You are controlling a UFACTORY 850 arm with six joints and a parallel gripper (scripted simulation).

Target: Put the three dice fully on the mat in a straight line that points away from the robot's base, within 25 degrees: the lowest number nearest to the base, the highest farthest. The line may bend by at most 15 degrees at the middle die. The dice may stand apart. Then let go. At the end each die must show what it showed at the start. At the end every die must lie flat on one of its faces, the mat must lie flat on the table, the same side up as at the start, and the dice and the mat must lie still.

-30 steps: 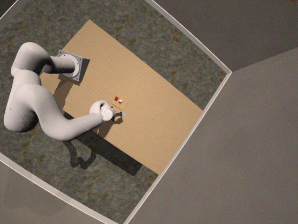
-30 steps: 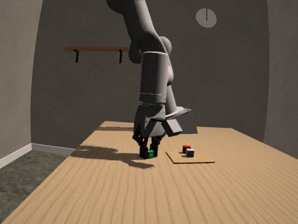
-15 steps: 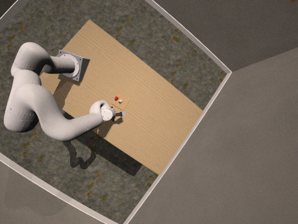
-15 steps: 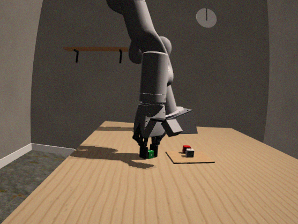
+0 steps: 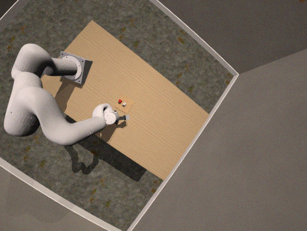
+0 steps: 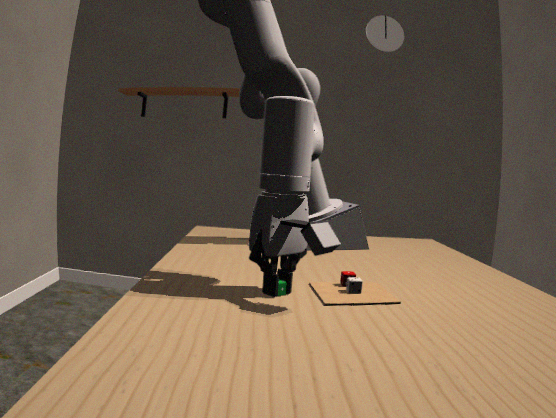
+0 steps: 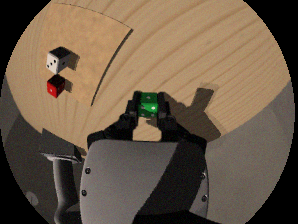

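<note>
Right now the green die is 10 mm below my hand. Also, from my hand: white die 140 mm to the left, 10 mm below, 10 mm behind; red die 140 mm to the left, 60 mm behind, 10 mm below; tan mat 140 mm to the left, 20 mm below, 10 mm behind.
</note>
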